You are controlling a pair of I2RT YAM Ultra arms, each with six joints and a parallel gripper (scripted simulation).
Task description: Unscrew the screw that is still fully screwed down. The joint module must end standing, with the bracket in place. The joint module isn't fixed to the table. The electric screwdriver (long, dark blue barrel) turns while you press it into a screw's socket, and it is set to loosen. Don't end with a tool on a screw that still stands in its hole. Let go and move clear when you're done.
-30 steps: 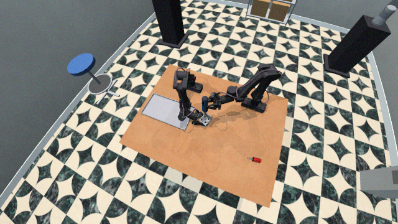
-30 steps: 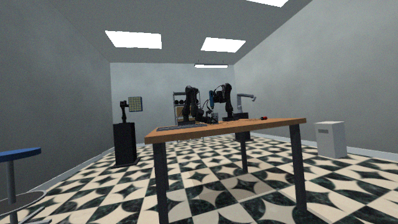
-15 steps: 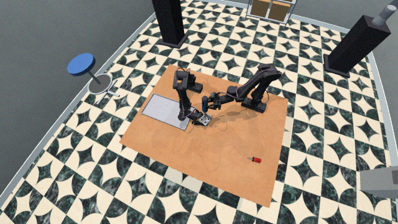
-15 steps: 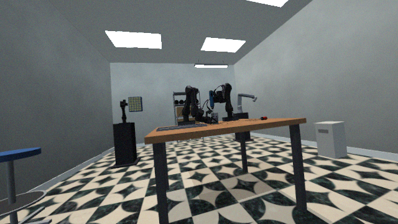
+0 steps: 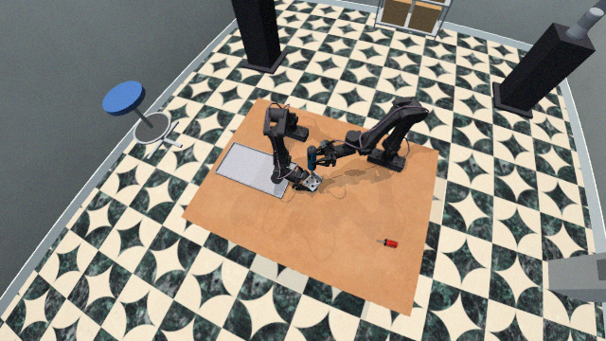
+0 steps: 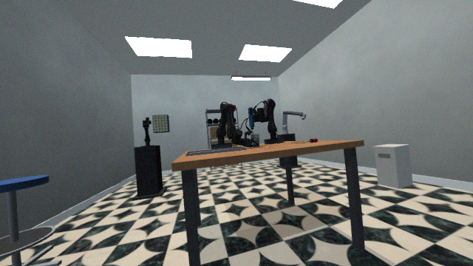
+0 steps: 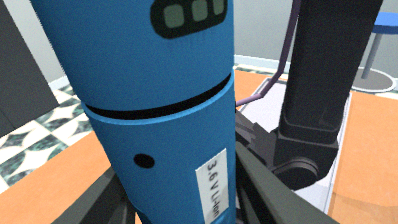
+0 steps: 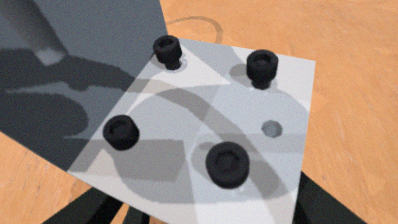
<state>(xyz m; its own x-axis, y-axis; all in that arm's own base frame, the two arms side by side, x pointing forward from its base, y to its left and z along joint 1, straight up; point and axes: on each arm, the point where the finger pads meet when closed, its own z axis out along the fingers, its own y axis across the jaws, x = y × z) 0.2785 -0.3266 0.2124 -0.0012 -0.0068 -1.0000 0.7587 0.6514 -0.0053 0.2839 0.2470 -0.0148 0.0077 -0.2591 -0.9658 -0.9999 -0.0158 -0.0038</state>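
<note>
The round joint module lies right at my right hand. Also, from my right hand: grey mat: 33 cm to the right, 2 cm below, 1 cm ahead; grey bracket: 5 cm above; screw: 5 cm above, 2 cm to the right, 1 cm ahead.
</note>
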